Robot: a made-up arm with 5 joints.
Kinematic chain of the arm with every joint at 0, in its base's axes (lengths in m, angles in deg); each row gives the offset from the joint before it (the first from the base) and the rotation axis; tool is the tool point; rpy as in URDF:
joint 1: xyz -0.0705 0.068 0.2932 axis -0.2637 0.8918 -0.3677
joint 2: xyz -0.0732 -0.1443 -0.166 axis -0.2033 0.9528 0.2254
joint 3: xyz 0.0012 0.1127 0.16 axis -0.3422 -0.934 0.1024
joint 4: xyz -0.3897 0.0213 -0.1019 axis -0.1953 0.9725 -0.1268
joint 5: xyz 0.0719 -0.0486 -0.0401 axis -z
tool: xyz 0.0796 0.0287 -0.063 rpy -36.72 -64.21 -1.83
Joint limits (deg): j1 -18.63..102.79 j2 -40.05..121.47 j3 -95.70..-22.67 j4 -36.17..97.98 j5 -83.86..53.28
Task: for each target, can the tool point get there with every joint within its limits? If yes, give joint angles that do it. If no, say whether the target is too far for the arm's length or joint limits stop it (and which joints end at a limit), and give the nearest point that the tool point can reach.
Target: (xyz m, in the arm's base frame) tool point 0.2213 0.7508 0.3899
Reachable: no: joint limits stop it (at a limit: joint 1, joint 2) | nearest point 0.2916 0.4113 0.3440 | short by 0.350 m
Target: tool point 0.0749 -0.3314 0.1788
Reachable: no: joint limits stop it (at a limit: joint 1, joint 2, joint 3, joint 5) | nearest point 0.1421 -0.1282 0.0995 | short by 0.228 m
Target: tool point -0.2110 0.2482 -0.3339
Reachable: no: joint limits stop it (at a limit: joint 2, joint 3) | nearest point -0.1628 0.0848 -0.2670 | short by 0.183 m
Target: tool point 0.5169 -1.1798 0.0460
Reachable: no: too far | nearest point 0.2562 -0.2020 0.0546 | short by 1.012 m
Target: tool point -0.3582 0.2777 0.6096
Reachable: yes | joints 47.92 10.58 -33.11 30.95 -52.19
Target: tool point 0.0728 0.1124 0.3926
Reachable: yes | joints 40.69 88.02 -54.23 2.94 30.95
